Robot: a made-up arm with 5 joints.
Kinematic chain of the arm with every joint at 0, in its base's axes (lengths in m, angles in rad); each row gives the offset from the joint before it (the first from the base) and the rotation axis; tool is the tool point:
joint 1: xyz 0 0 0.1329 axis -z
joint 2: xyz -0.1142 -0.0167 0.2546 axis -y
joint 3: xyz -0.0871 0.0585 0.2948 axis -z
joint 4: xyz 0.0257 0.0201 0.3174 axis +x
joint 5: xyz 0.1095 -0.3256 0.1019 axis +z
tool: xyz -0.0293 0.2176 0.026
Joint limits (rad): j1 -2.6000..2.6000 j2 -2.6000..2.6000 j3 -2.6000..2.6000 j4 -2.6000..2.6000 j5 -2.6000..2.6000
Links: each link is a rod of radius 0.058 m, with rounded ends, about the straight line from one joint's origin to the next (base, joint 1, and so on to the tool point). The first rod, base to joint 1, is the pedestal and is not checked.
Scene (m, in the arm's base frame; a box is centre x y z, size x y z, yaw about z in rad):
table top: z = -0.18
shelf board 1: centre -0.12 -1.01 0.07 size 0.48 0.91 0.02 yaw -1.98
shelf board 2: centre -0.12 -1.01 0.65 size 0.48 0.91 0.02 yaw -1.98
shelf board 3: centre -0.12 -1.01 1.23 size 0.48 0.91 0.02 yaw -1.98
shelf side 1: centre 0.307 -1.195 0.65 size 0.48 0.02 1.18 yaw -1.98
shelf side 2: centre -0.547 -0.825 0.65 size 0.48 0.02 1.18 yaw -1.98
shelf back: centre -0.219 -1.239 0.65 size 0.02 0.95 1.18 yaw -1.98
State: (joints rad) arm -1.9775 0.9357 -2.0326 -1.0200 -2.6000
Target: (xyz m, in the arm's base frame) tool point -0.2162 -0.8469 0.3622
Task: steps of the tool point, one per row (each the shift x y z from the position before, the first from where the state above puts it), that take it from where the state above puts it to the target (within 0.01 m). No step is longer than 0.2 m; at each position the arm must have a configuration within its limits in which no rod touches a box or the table.
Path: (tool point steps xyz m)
1: 0.0619 0.0792 0.0265
2: 0.0541 0.1016 0.0111
3: 0.0419 0.1177 -0.0078
4: 0.0258 0.1255 -0.0298
5: -0.1134 -0.0256 -0.1343
6: -0.1090 0.0061 -0.1527
7: -0.0933 0.0456 -0.1614
8: -0.0656 0.0863 -0.1576
9: -0.0407 -0.0937 0.0214
10: -0.0403 -0.0940 -0.0004
11: -0.0393 -0.0897 -0.0210

